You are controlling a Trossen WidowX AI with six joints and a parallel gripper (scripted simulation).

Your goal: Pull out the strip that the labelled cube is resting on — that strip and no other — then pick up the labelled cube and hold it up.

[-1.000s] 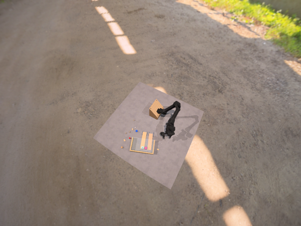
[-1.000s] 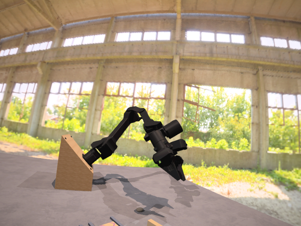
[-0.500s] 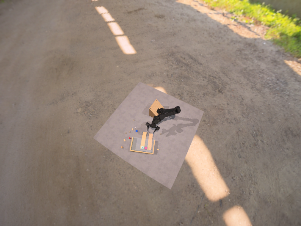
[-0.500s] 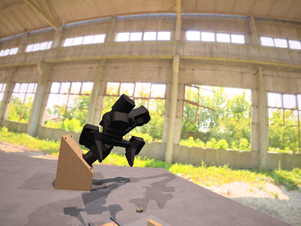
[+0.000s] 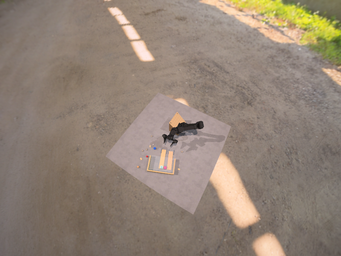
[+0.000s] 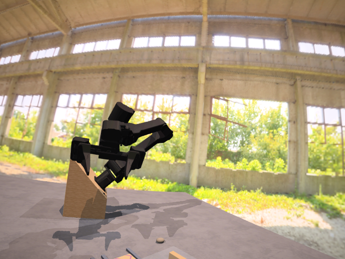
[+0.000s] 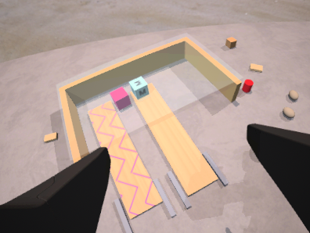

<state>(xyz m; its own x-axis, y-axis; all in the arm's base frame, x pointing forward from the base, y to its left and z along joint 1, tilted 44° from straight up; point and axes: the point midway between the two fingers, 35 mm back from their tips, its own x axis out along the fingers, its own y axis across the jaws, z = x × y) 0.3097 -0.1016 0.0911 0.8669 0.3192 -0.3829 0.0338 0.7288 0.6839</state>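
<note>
Now: gripper tip 19 cm above the blue piece, 16 cm to the left of it and 5 cm short of it. The rest, counted from my gripper tip: red piece (19 cm to the right, 19 cm below, 19 cm ahead).
</note>
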